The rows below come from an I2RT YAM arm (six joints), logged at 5 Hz.
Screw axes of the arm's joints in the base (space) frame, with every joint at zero. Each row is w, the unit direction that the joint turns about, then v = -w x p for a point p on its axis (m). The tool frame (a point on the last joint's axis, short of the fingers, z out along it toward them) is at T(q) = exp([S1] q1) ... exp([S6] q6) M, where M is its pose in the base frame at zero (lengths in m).
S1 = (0, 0, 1, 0.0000, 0.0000, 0.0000)
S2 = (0, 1, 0, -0.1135, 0.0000, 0.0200)
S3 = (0, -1, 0, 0.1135, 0.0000, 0.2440)
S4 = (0, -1, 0, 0.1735, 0.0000, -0.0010)
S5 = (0, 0, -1, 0.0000, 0.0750, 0.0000)
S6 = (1, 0, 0, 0.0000, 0.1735, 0.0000)
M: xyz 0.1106 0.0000 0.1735 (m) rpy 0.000 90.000 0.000 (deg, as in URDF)
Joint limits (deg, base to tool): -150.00..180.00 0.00..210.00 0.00..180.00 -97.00..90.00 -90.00..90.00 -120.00..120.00
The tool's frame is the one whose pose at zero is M.
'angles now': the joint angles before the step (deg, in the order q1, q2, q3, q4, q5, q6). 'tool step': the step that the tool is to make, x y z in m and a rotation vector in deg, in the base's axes. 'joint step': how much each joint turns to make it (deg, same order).
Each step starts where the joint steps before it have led.
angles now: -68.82 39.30 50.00 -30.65 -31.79 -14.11
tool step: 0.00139 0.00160 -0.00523 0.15 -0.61 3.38
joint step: 0.06 -0.45 -1.33 0.59 -3.33 -0.67
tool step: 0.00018 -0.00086 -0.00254 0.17 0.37 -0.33
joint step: 0.03 0.04 -0.45 0.10 0.44 -0.17
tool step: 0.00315 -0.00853 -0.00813 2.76 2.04 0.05
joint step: 0.00 2.52 -0.04 -1.33 0.30 -1.03
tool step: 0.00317 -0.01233 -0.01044 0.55 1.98 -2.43
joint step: 0.00 2.44 -1.35 2.26 2.90 -0.54
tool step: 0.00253 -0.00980 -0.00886 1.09 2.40 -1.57
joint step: 0.00 2.46 -0.51 0.54 2.24 -1.06
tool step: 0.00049 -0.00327 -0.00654 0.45 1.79 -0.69
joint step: 0.00 0.84 -0.66 -0.10 1.34 -1.11
